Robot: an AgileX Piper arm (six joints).
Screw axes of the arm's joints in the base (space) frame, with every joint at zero. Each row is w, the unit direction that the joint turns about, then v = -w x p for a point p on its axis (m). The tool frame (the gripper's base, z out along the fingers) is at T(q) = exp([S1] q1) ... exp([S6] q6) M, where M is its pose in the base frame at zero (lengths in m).
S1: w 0 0 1 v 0 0 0
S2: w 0 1 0 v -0.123 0 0
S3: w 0 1 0 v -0.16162 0 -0.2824
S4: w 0.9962 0 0.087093 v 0 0.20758 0
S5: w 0 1 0 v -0.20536 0 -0.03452
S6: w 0.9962 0 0.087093 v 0 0.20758 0
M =
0.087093 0 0.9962 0.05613
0 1 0 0
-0.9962 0 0.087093 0.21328
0 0 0 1
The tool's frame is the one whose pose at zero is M.
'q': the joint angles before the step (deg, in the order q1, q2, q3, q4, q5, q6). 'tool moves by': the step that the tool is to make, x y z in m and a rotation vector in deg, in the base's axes. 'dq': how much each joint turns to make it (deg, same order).
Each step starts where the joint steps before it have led.
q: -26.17, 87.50, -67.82, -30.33, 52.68, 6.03
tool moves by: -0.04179, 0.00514, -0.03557, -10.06, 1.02, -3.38
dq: 0.00, -5.83, 16.77, -20.20, -6.87, 18.86
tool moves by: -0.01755, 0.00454, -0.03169, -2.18, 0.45, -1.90
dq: 0.00, -0.17, 8.72, -10.21, -2.90, 12.96
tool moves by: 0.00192, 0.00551, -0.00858, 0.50, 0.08, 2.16
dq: 1.04, 0.47, 1.65, -1.48, -1.89, 1.57
